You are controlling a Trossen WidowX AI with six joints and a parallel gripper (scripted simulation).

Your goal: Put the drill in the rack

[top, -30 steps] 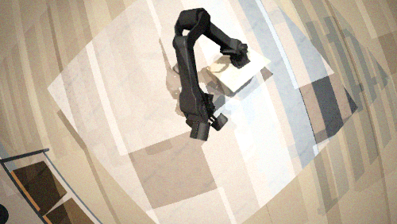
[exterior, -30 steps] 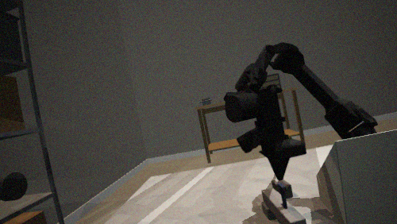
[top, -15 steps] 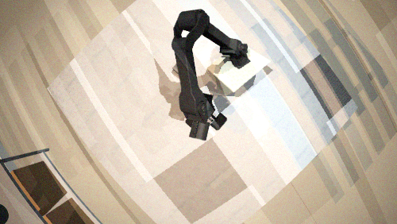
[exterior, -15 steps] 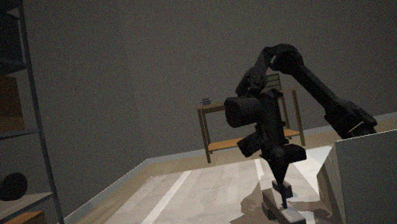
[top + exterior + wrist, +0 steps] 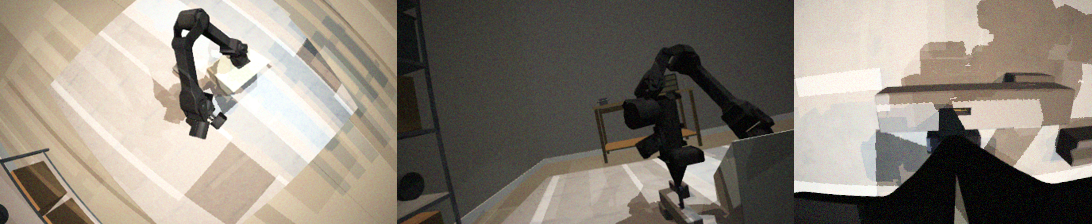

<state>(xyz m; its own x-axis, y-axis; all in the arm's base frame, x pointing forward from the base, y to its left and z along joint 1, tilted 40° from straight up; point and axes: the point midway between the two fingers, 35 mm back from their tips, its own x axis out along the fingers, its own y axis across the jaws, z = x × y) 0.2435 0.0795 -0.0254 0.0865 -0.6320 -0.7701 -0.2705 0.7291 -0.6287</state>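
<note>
My gripper tip is 30 mm above the blue key. Round my gripper tip: dark block 20 mm behind, 210 mm to the right, 100 mm below; drill 10 mm ahead, 50 mm to the right, 70 mm below.
</note>
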